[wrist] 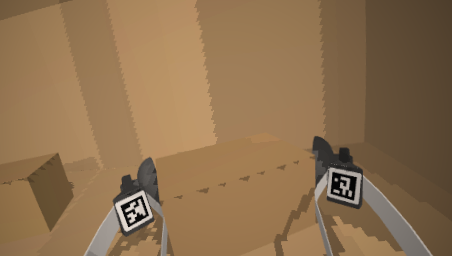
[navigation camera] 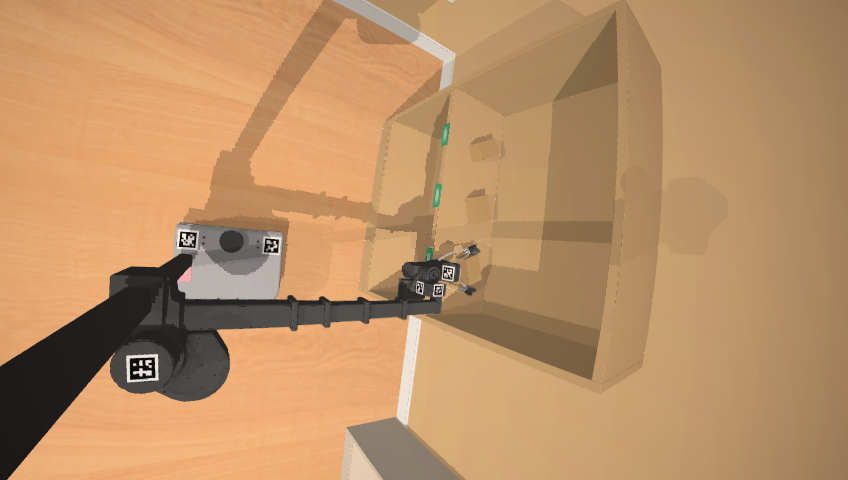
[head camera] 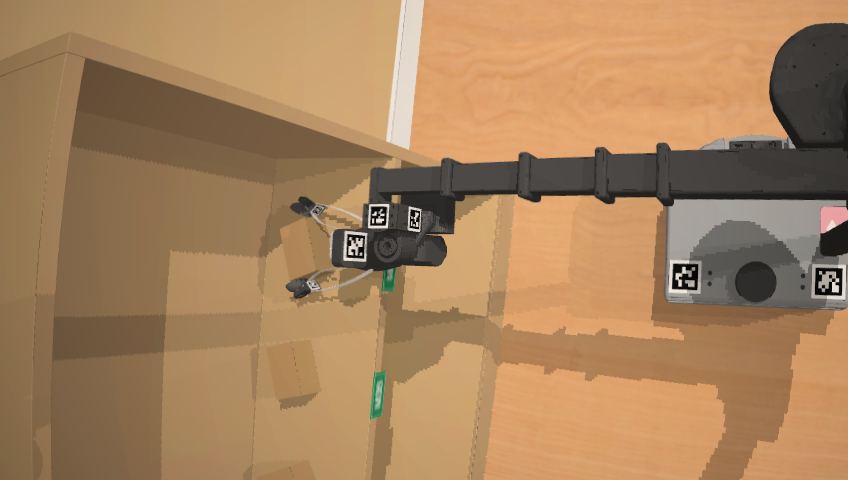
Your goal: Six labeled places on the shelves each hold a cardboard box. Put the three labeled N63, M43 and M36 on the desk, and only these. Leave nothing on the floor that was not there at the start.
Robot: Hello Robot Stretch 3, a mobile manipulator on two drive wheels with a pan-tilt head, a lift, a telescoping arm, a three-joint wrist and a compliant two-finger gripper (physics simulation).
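Places are measured from the robot's base along level axes (x back, y right, z up), in centimetres.
Pixels of known places: gripper, fingertip midpoint: (navigation camera: 476, 270) (head camera: 291, 247); robot's base, link origin: (navigation camera: 231, 240) (head camera: 753, 280).
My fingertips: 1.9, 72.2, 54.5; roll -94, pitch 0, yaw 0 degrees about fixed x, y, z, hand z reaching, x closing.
Note:
For each thing: its top centre in the pictures, then the offset to it from my fingertips, as dx, dy, dz. "*": a spot on its surface instead.
- brown cardboard box, top centre: (head camera: 297, 249) (navigation camera: 473, 269) -0.4, -3.3, +2.1
- second box, top centre: (head camera: 283, 371) (navigation camera: 483, 208) -20.7, -1.3, +2.1
- third box, top centre: (navigation camera: 489, 148) -41.8, -0.5, +2.1
- far label, surface spot: (navigation camera: 445, 134) * -43.9, -15.0, -4.4
My gripper (head camera: 301, 246) (navigation camera: 470, 270) (wrist: 234, 165) is open inside the shelf compartment. Its fingers stand on both sides of a brown cardboard box (head camera: 297, 248) (navigation camera: 471, 270) (wrist: 235, 200), close to its sides; the box rests on the shelf. A second box (head camera: 292, 369) (navigation camera: 477, 206) (wrist: 15, 205) sits beside it, and a third box (head camera: 288, 471) (navigation camera: 483, 148) farther along the row. Green labels mark the shelf's front edge: one label (head camera: 387, 278) (navigation camera: 428, 255) partly hidden by the wrist, another label (head camera: 377, 394) (navigation camera: 437, 195), and a far label (navigation camera: 445, 134). I cannot read them surely.
The brown shelf unit (head camera: 56, 178) (navigation camera: 639, 237) has a tall side wall close beside the gripper, on its right in the wrist view. A lower shelf lies under the arm (head camera: 559, 175) (navigation camera: 345, 312). A grey-topped piece of furniture (navigation camera: 395, 446) stands at the bottom of the navigation view.

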